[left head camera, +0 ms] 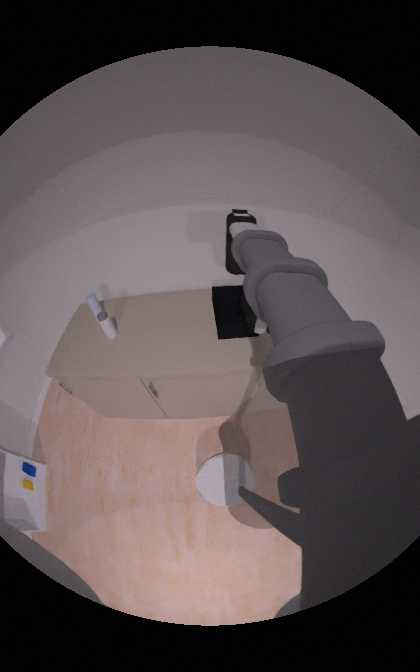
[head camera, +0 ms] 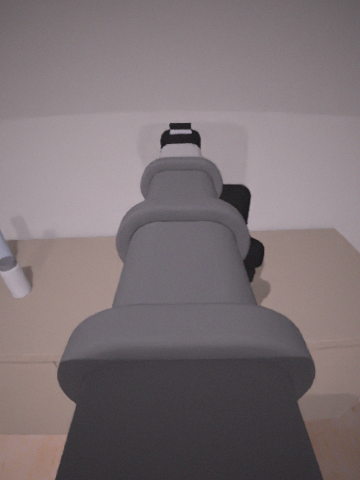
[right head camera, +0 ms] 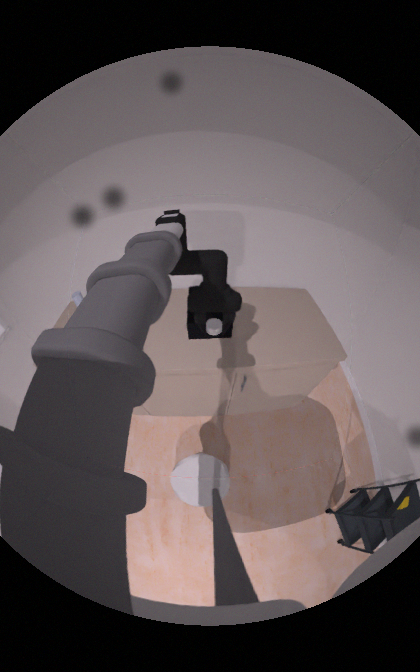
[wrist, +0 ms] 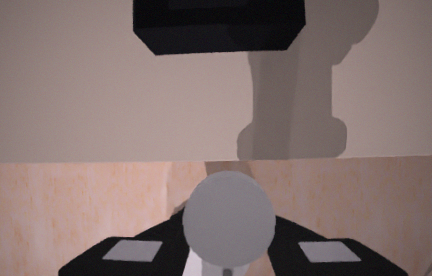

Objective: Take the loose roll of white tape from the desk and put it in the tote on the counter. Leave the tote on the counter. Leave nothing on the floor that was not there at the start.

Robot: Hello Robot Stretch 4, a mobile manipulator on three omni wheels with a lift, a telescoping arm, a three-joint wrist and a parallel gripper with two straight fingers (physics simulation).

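Places are measured from the robot's base along level axes (x down, y left, z ahead), in metres.
Pixels of known places: gripper, fingertip midpoint: (wrist: 228, 232).
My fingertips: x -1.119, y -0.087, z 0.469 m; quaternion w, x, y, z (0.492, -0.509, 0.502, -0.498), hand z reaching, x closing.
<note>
Ahead of a thing's pixels: the offset from my fingertips to its top centre. "spot": to the spot under its first point. Level surfaces: height alone.
My gripper (right head camera: 214, 327) (wrist: 228, 232) is shut on the roll of white tape {dx -0.024, dy +0.000, dz +0.014 m} (right head camera: 214, 326) (wrist: 229, 212), which shows as a pale grey disc between the fingers in the wrist view. The black tote (left head camera: 228, 322) (right head camera: 196, 331) (wrist: 220, 41) stands on the beige counter {dx +0.237 m} (head camera: 310, 290) (left head camera: 150, 345) (right head camera: 295, 330) (wrist: 75, 100). In the right head view the tape overlaps the front part of the tote. In the wrist view the tote lies ahead of the fingers, and the tape shows against the floor short of the counter's front edge. The arm hides the tote in the head view.
A white bottle {dx +0.089, dy +0.677, dz +0.242 m} (head camera: 17, 284) (left head camera: 109, 328) and a light blue cylinder {spot: dx +0.150, dy +0.793, dz +0.383 m} (head camera: 4, 250) (left head camera: 93, 303) are at the counter's left end. A wall is behind the counter. A pale round disc (left head camera: 212, 480) (right head camera: 186, 480) shows low in front. A dark rack (right head camera: 348, 524) stands at right.
</note>
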